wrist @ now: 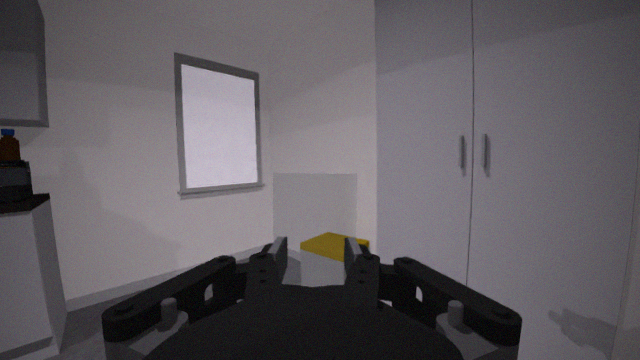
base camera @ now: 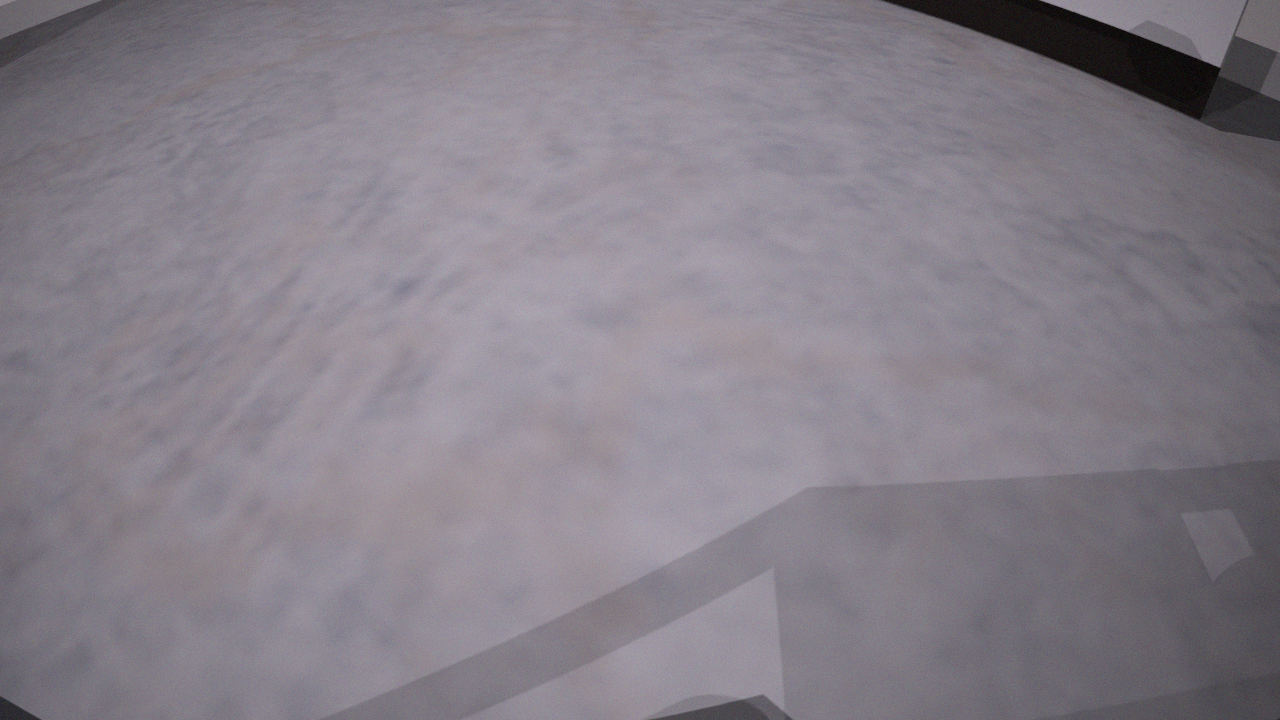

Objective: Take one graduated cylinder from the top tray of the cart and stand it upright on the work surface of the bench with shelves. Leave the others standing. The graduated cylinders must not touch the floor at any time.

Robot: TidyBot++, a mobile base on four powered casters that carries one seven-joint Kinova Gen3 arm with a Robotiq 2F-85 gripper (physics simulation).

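Observation:
A pale, see-through graduated cylinder point(wrist: 315, 210) stands upright between the fingertips in the wrist view, its top above them and its lower part hidden by the gripper body. My gripper point(wrist: 315, 250) is shut on it. The cart and the other cylinders do not show in either view. At the left edge of the wrist view is part of a white unit point(wrist: 20, 270) with a dark top point(wrist: 37, 201); I cannot tell whether it is the bench with shelves.
A dark device point(wrist: 15, 180) and a brown bottle point(wrist: 9, 148) with a blue cap stand on that unit, below a grey wall cabinet point(wrist: 44, 107). A tall white cupboard point(wrist: 425, 200) is at right. A yellow-topped box point(wrist: 327, 241) lies beyond the fingers. A dark-based white unit point(base camera: 1118, 76) is at upper right.

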